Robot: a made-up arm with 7 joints. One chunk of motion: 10 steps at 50 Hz.
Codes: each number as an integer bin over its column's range. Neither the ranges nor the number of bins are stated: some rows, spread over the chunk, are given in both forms.
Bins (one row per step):
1: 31 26 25 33 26 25 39
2: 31 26 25 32 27 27 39
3: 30 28 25 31 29 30 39
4: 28 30 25 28 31 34 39
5: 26 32 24 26 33 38 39
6: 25 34 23 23 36 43 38
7: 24 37 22 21 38 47 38
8: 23 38 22 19 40 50 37
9: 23 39 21 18 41 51 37
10: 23 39 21 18 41 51 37
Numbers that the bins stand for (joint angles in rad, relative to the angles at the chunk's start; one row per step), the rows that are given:
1: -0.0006 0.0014 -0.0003 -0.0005 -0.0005 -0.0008 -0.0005
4: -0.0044 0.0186 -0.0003 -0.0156 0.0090 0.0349 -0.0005
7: -0.0095 0.0486 -0.0051 -0.0367 0.0224 0.0865 -0.0017
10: -0.0108 0.0571 -0.0067 -0.0457 0.0281 0.1024 -0.0030
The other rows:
2: -0.0006 0.0014 -0.0003 -0.0035 0.0014 0.0071 -0.0005
3: -0.0019 0.0100 -0.0003 -0.0065 0.0052 0.0190 -0.0005
5: -0.0070 0.0271 -0.0019 -0.0216 0.0129 0.0508 -0.0005
6: -0.0083 0.0357 -0.0035 -0.0306 0.0186 0.0706 -0.0017
8: -0.0108 0.0529 -0.0051 -0.0427 0.0262 0.0984 -0.0030
9: -0.0108 0.0571 -0.0067 -0.0457 0.0281 0.1024 -0.0030

